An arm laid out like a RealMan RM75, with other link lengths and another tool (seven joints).
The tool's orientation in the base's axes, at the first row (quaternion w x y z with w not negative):
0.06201 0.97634 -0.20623 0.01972
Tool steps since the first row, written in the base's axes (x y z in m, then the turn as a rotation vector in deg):
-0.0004 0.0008 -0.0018 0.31 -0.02 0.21
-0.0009 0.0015 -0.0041 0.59 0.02 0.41
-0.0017 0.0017 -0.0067 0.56 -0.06 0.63
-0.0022 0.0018 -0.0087 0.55 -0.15 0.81
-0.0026 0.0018 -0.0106 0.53 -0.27 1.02
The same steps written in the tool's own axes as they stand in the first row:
-0.0008 -0.0008 0.0017 0.30 -0.08 -0.20
-0.0017 -0.0015 0.0039 0.56 -0.21 -0.40
-0.0027 -0.0016 0.0064 0.58 -0.10 -0.61
-0.0033 -0.0017 0.0084 0.61 0.00 -0.78
-0.0038 -0.0018 0.0102 0.66 0.15 -0.97

